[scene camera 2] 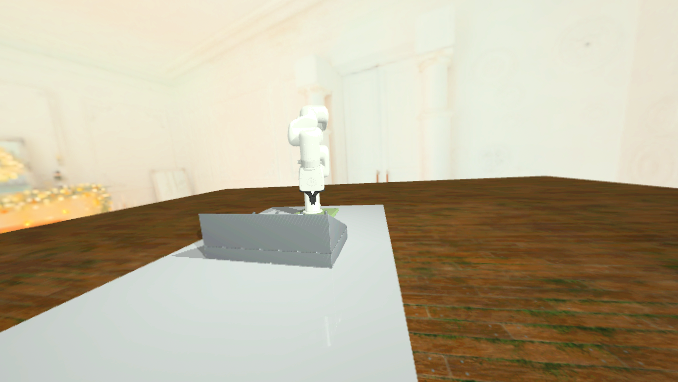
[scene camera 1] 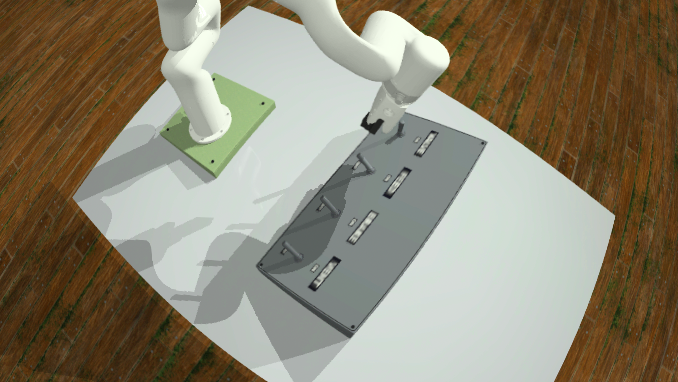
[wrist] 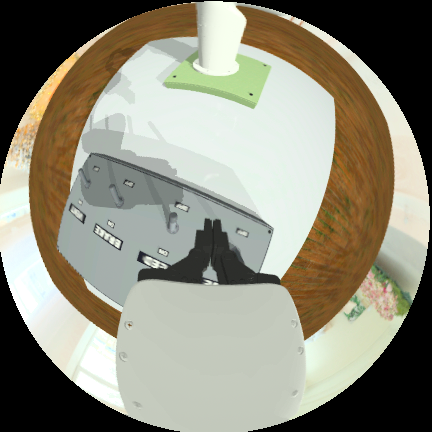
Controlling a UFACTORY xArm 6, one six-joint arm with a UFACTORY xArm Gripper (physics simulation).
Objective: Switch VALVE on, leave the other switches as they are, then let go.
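Where they show: gripper, fingertip midpoint: (scene camera 2: 313,203) (scene camera 1: 367,126) (wrist: 210,229); arm's base, origin of the base link: (scene camera 2: 312,211) (scene camera 1: 210,124) (wrist: 215,64).
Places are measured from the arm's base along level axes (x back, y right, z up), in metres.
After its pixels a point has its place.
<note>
The VALVE lever (scene camera 1: 401,129) @(y -0.237, x -0.422, z 0.091 m) is at the panel's far end in scene camera 1, above the VALVE label (scene camera 1: 426,144) @(y -0.239, x -0.489, z 0.097 m). It looks more upright than the others; my gripper hides it in the wrist view. The grey panel (scene camera 1: 425,200) @(y -0.112, x -0.563, z 0.130 m) (scene camera 2: 265,232) @(y -0.089, x -0.612, z 0.087 m) (wrist: 75,245) @(y 0.086, x -0.559, z 0.126 m) has other levers: FEED (scene camera 1: 365,163) @(y -0.117, x -0.412, z 0.089 m) (wrist: 172,223) @(y -0.122, x -0.406, z 0.095 m), a middle one (scene camera 1: 330,205) @(y 0.000, x -0.415, z 0.090 m) (wrist: 116,196) @(y -0.005, x -0.413, z 0.085 m) and an end one (scene camera 1: 292,251) @(y 0.121, x -0.418, z 0.089 m) (wrist: 84,178) @(y 0.114, x -0.416, z 0.083 m), all leaning to their OFF side. My gripper (scene camera 1: 372,128) @(y -0.169, x -0.375, z 0.136 m) (scene camera 2: 313,202) @(y -0.169, x -0.375, z 0.136 m) (wrist: 210,229) @(y -0.169, x -0.375, z 0.136 m) is shut and empty, on the VALVE lever's OFF side. I cannot tell whether it touches the lever.
The robot's base stands on a green plate (scene camera 1: 245,107) @(y -0.095, x -0.047, z 0.002 m) (wrist: 260,80) @(y -0.133, x 0.006, z -0.001 m) on the OFF side of the panel. Both rest on the white table (scene camera 1: 525,225) @(y -0.307, x -0.819, z -0.026 m) (scene camera 2: 225,320) @(y -0.143, x -0.859, z -0.026 m) (wrist: 295,145) @(y -0.302, x -0.123, z -0.026 m). The FEED lever is the nearest neighbour to my gripper.
</note>
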